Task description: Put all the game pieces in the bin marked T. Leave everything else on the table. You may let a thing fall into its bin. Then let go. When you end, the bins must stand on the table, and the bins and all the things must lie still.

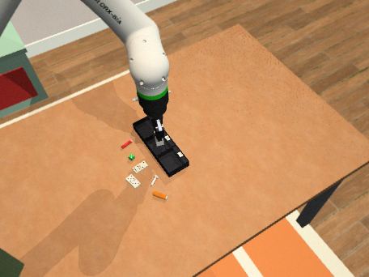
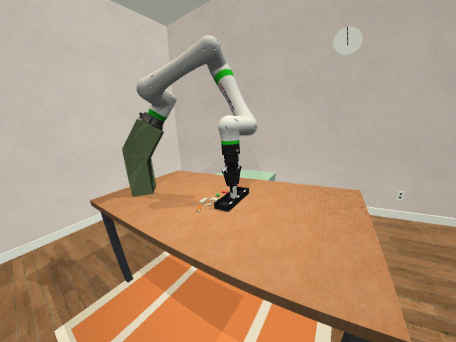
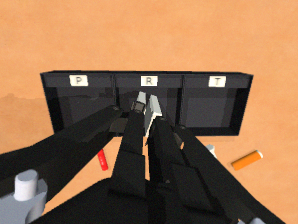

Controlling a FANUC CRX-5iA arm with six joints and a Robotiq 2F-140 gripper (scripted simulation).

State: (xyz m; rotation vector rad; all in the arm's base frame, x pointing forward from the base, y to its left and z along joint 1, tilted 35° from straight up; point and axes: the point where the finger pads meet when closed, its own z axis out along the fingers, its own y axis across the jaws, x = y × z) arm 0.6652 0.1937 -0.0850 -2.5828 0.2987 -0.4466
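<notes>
My hand is 30 mm above the black three-compartment bin. The rest, counted from my hand: red cylinder: 110 mm behind, 50 mm to the left, 40 mm below; then domino: 100 mm behind, 60 mm to the right, 40 mm below; then green die: 110 mm behind, 10 mm to the right, 40 mm below.
</notes>
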